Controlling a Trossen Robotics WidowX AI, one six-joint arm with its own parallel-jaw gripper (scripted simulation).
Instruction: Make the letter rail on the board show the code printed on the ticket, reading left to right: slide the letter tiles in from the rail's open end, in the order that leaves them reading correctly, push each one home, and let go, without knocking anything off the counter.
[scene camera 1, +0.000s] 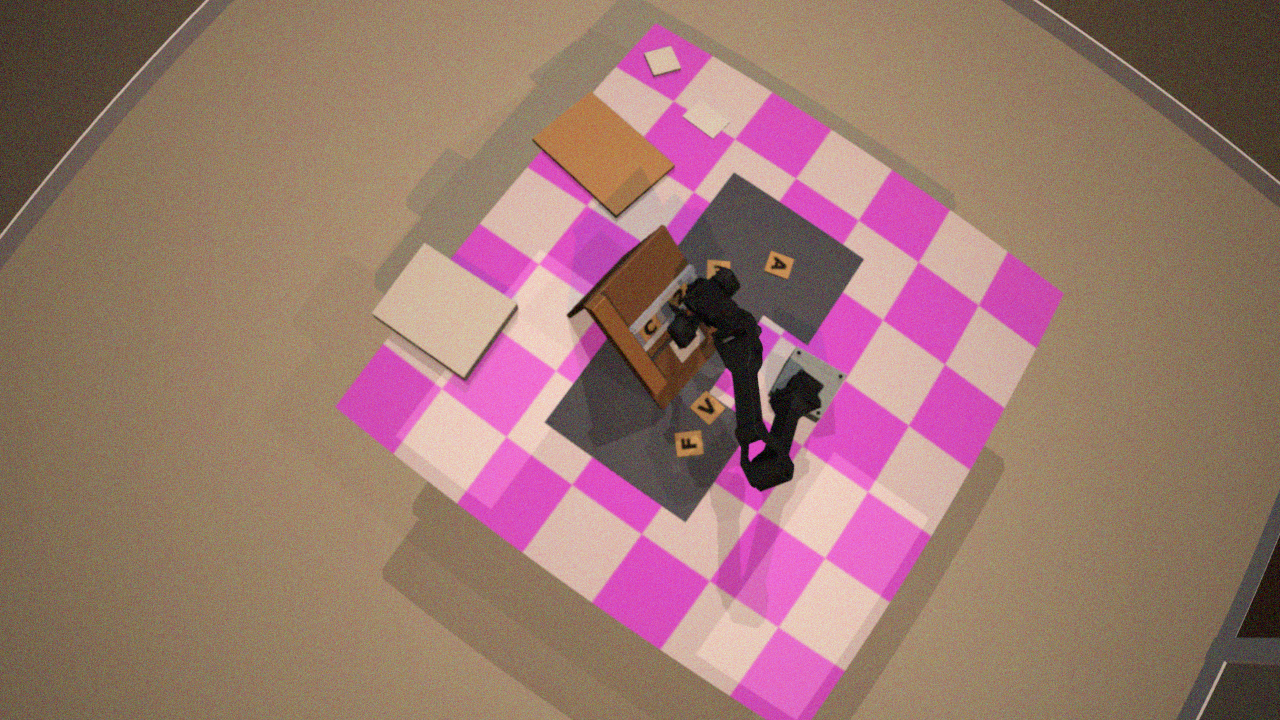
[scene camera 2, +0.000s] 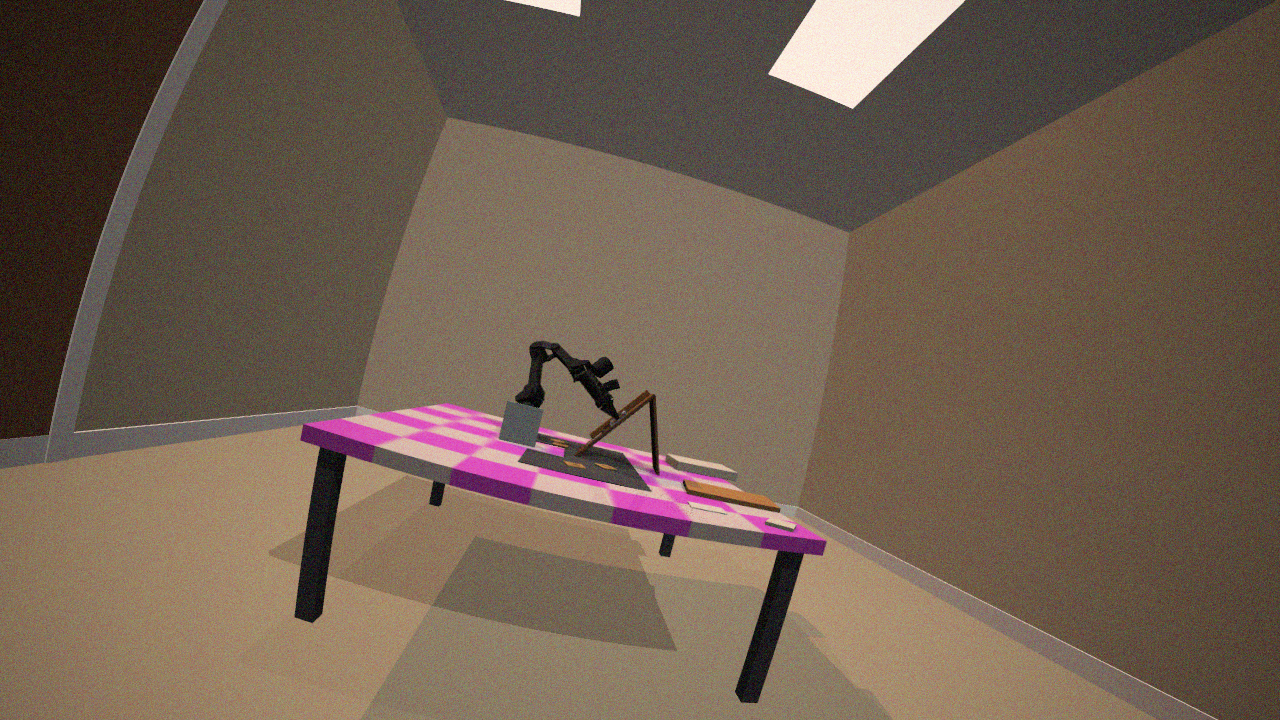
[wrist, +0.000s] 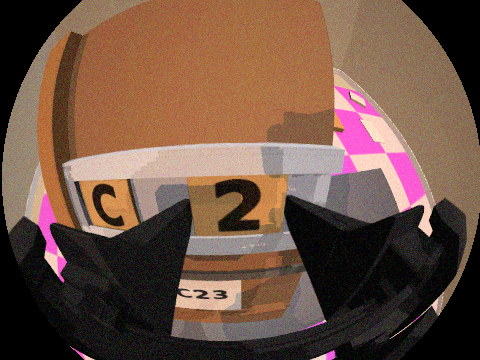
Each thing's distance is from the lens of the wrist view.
gripper (wrist: 238, 205): 10 cm
2 tile (wrist: 231, 205): 10 cm
